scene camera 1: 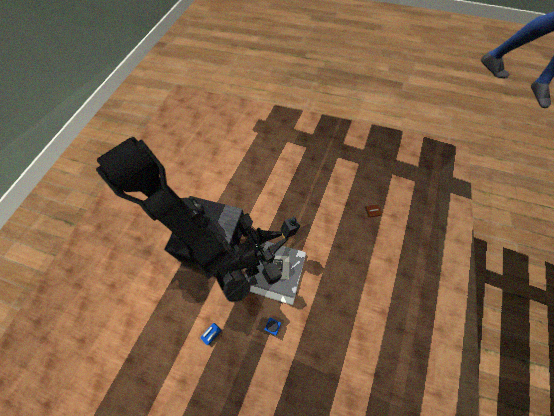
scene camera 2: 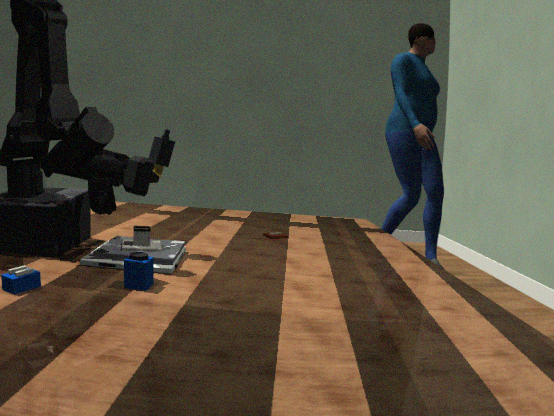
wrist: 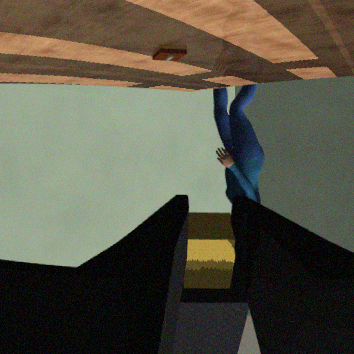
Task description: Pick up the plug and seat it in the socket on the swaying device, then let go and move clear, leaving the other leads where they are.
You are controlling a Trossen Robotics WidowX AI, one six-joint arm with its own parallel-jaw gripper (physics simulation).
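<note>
My gripper (scene camera 1: 283, 237) (scene camera 2: 157, 173) (wrist: 209, 207) is shut on the plug, whose dark body (scene camera 1: 291, 227) (scene camera 2: 162, 150) has a small nub on top and whose yellow part (wrist: 210, 250) shows between the fingers. The plug is slightly tilted and held well above the device. The flat grey-and-white device (scene camera 1: 292, 288) (scene camera 2: 167, 257) lies in front of the arm base. A dark-rimmed, upright socket (scene camera 2: 141, 236) rises from a pale plate (scene camera 1: 286, 267) on it. In scene camera 1 the arm partly hides the device and socket.
A blue block with pale bars (scene camera 1: 210, 334) (scene camera 2: 21, 282) and a blue block with a dark round top (scene camera 1: 272, 326) (scene camera 2: 139, 274) stand near the device. A small red-brown piece (scene camera 1: 373, 210) (scene camera 2: 275, 235) (wrist: 170, 54) lies farther off. A person (scene camera 2: 414, 110) (wrist: 245, 137) stands beyond.
</note>
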